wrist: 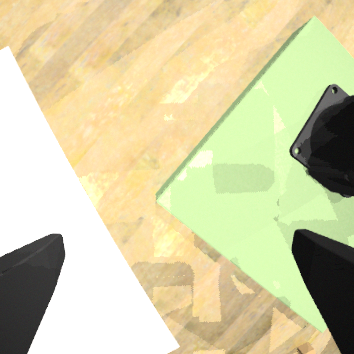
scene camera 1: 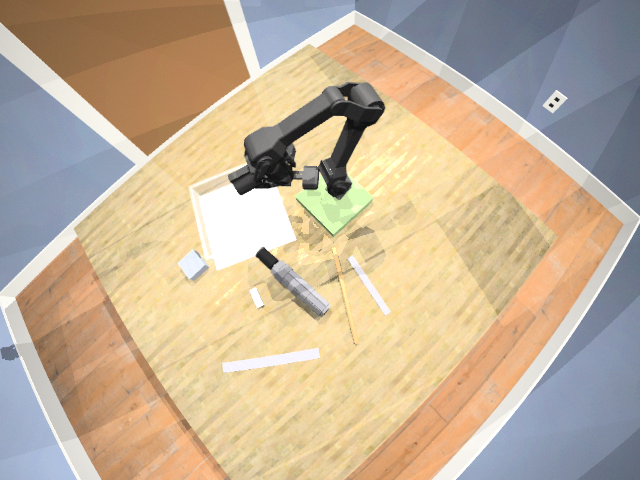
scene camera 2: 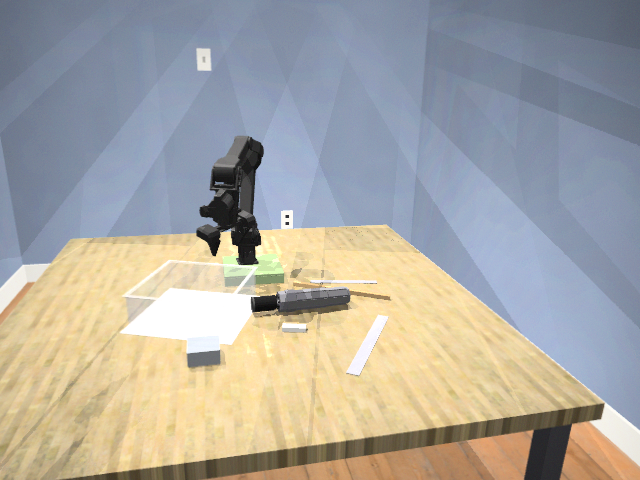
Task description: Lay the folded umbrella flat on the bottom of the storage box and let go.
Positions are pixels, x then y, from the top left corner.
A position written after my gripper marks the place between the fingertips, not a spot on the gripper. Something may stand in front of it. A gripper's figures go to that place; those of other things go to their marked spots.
My gripper (scene camera 1: 292, 185) is 83 cm from the lens. A storage box (scene camera 1: 230, 226): 96 cm from the lens. A folded umbrella (scene camera 1: 282, 272): 81 cm from the lens. A pale strip (scene camera 1: 310, 354) is 85 cm from the lens. The marked spots on the storage box and the pale strip are 49 cm apart.
